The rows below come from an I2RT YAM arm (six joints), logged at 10 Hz.
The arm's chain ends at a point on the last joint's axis. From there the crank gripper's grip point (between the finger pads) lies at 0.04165 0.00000 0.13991 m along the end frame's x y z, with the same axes.
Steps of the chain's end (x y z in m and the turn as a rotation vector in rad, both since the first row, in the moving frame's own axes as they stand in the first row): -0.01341, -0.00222, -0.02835, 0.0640, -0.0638, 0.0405; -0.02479, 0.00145, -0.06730, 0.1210, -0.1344, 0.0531; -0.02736, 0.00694, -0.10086, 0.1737, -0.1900, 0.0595; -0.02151, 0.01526, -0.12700, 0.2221, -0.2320, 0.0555; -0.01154, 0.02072, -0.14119, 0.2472, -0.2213, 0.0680; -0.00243, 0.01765, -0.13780, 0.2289, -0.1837, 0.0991; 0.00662, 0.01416, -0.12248, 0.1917, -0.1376, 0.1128; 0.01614, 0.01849, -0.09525, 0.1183, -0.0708, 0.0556; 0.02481, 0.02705, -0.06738, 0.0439, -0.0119, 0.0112; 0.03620, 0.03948, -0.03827, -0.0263, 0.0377, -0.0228; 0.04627, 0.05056, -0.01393, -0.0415, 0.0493, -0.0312; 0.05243, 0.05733, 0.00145, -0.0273, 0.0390, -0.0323
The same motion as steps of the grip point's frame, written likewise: -0.02226, -0.00974, -0.02621, 0.0640, -0.0638, 0.0405; -0.04347, -0.01402, -0.06388, 0.1210, -0.1344, 0.0531; -0.05374, -0.01610, -0.09743, 0.1737, -0.1900, 0.0595; -0.05372, -0.01495, -0.12441, 0.2221, -0.2320, 0.0555; -0.04185, -0.01260, -0.13943, 0.2472, -0.2213, 0.0680; -0.02705, -0.01194, -0.13578, 0.2289, -0.1837, 0.0991; -0.01156, -0.00934, -0.12024, 0.1917, -0.1376, 0.1128; 0.00656, 0.00386, -0.09350, 0.1183, -0.0708, 0.0556; 0.02317, 0.02136, -0.06702, 0.0439, -0.0119, 0.0112; 0.04147, 0.04213, -0.03997, -0.0263, 0.0377, -0.0228; 0.05318, 0.05491, -0.01625, -0.0415, 0.0493, -0.0312; 0.05789, 0.05969, -0.00031, -0.0273, 0.0390, -0.0323
